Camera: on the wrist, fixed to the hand. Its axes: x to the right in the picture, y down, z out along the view.
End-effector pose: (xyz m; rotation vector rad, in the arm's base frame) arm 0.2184 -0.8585 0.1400 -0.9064 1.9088 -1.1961
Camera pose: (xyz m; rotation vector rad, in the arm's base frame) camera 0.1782 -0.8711 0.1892 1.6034 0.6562 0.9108
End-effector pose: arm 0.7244 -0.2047 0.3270 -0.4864 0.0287 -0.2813
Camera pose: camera 0.7302 -0.2664 0.3081 0.0527 0.3047 2.8670
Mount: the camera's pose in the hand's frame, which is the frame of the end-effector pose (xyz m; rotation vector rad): 0.0217 -0.0419 -0.0444 -0.0615 0.4207 -3.0801
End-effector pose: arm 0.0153 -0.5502 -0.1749 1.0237 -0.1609 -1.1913
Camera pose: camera 0.0219 -0.5428 -0.2389 -0.3328 -1.3556 1.5604
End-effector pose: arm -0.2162 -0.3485 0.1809 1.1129 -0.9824 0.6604
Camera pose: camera -0.1576 -0.3212 0.1772 0.9975 1.4674 -1.5833
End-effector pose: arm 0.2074 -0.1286 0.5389 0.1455 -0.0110 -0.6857
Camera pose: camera 0.2004 -0.1685 0.4884 -0.0879 -0.5379 2.4397
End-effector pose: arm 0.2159 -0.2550 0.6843 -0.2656 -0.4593 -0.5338
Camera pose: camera 0.2252 -0.3150 0.6616 -0.6568 0.0030 2.6266
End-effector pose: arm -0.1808 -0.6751 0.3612 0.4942 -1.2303 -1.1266
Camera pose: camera -0.1588 -0.7228 0.3232 -1.4985 -0.7665 1.5871
